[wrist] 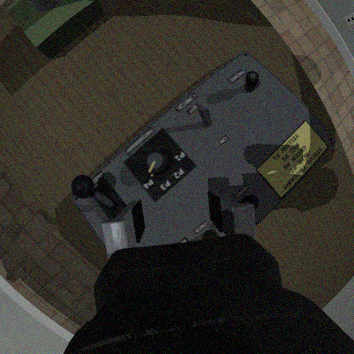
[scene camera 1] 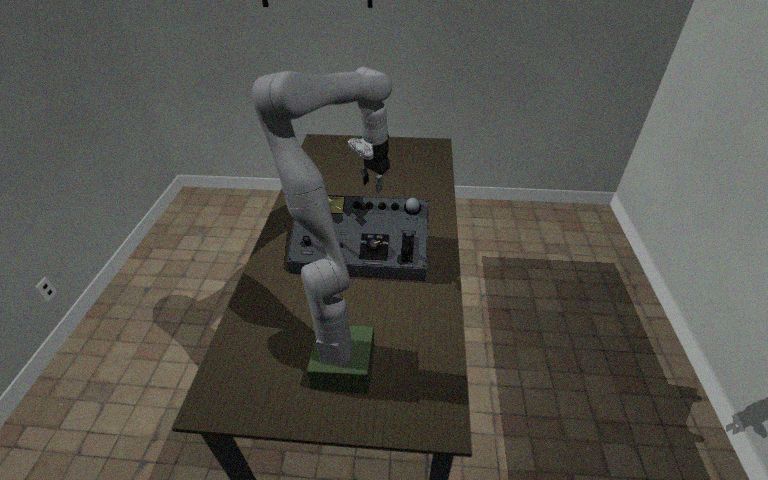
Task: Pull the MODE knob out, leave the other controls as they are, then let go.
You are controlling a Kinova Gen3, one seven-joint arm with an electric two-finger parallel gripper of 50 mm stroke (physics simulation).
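Places are measured from the arm's base along level axes (x back, y right, z up), in metres.
Pixels of known places: gripper, fingertip midpoint: (wrist: 175, 209) (scene camera 1: 372, 186); arm's base at its link origin: (scene camera 1: 336, 351).
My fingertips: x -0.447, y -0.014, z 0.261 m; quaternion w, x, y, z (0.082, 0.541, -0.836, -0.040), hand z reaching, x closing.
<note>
Ahead of a thing's pixels: the offset from my fingertips to its middle. "*": to the spot under its first point. Level surfaces: height alone.
The grey control panel {dz -0.230 m} (scene camera 1: 351, 226) (wrist: 220, 165) lies on the table. Several black knobs stand in a row along its back, one of them a black knob {* dx -0.142, dy -0.012, dz -0.183 m} (scene camera 1: 381, 206) beside other such knobs; in the wrist view the gripper hides part of the row. A single black knob {dx +0.049, dy -0.237, dz -0.232 m} (scene camera 1: 306, 240) (wrist: 252, 81) stands at the front left corner. No MODE label is legible, so I cannot tell which knob it names. My gripper (scene camera 1: 372, 181) (wrist: 175, 209) is open and empty, pointing down above the back part of the panel, apart from all controls.
The panel also bears a rotary dial {dx +0.000, dy -0.002, dz -0.248 m} (scene camera 1: 374, 245) (wrist: 156, 160), a slotted lever {dx +0.038, dy +0.126, dz -0.211 m} (scene camera 1: 407, 247) (wrist: 82, 186), a small toggle {dx +0.031, dy -0.119, dz -0.244 m} (wrist: 204, 116), a pale ball {* dx -0.143, dy +0.104, dz -0.162 m} (scene camera 1: 412, 206) and a yellow plate {* dx -0.125, dy -0.187, dz -0.194 m} (scene camera 1: 335, 204) (wrist: 292, 159). The green base block (scene camera 1: 362, 345) (wrist: 65, 27) stands nearer the table's front.
</note>
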